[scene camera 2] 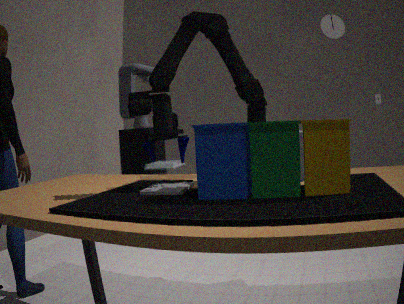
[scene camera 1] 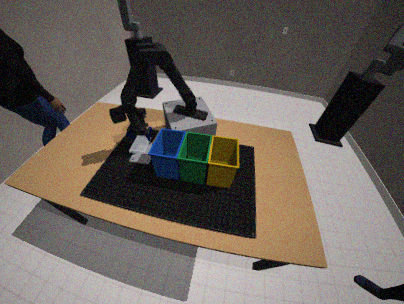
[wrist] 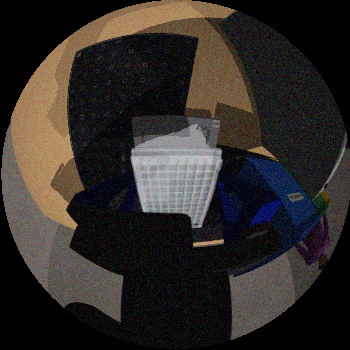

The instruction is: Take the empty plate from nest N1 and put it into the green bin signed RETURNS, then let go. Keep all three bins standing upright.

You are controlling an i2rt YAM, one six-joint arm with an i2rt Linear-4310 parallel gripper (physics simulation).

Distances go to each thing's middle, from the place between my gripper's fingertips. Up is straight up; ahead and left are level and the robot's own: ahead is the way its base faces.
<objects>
Now: hand 3 cm short of the gridded plate (wrist: 182, 179) and 1 cm to the right of it. Also, from my hand: yellow bin (scene camera 2: 326, 142): 47 cm to the left, 4 cm ahead, 2 cm above; green bin (scene camera 2: 275, 147): 34 cm to the left, 6 cm ahead, 2 cm above; blue bin (scene camera 2: 223, 158): 20 cm to the left, 7 cm ahead, 2 cm above.
</objects>
